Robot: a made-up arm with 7 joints.
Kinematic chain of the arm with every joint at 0, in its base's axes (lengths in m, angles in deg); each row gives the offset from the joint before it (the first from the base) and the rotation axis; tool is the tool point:
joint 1: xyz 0 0 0.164 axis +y
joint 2: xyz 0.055 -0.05 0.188 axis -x
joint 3: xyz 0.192 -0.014 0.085 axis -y
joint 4: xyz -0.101 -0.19 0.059 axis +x
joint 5: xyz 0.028 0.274 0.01 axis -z
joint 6: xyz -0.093 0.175 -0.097 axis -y
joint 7: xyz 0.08 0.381 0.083 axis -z
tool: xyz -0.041 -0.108 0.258
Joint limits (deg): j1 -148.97..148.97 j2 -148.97..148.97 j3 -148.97..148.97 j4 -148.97..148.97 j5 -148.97..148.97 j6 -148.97..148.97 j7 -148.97..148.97
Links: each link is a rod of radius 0.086 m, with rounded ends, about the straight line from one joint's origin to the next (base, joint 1, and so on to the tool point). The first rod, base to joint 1, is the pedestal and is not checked.
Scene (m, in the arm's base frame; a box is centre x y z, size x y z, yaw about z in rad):
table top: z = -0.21
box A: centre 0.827 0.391 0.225 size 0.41 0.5 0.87 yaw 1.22
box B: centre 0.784 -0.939 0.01 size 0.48 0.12 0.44 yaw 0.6
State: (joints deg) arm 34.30 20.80 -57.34 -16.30 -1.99 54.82 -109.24
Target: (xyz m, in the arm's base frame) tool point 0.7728 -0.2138 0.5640
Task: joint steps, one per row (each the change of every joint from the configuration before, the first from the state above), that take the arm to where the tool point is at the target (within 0.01 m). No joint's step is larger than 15 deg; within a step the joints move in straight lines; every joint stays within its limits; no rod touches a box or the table.
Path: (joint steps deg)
1: -5.08 -6.08 -5.90 -1.89 -7.78 -0.43 12.43
2: -5.08 -6.09 -5.90 -1.88 -7.79 -0.42 12.44
3: -5.09 -6.08 -5.90 -1.89 -7.78 -0.43 12.43
4: -5.08 -6.09 -5.90 -1.89 -7.79 -0.42 12.44
5: 14.36 -7.15 8.07 -0.48 -3.66 3.72 -7.13
6: 14.36 -7.14 8.07 -0.48 -3.67 3.72 -7.13
7: 14.36 -7.15 8.07 -0.48 -3.66 3.72 -7.13
8: 14.36 -7.15 8.07 -0.48 -3.67 3.72 -7.13

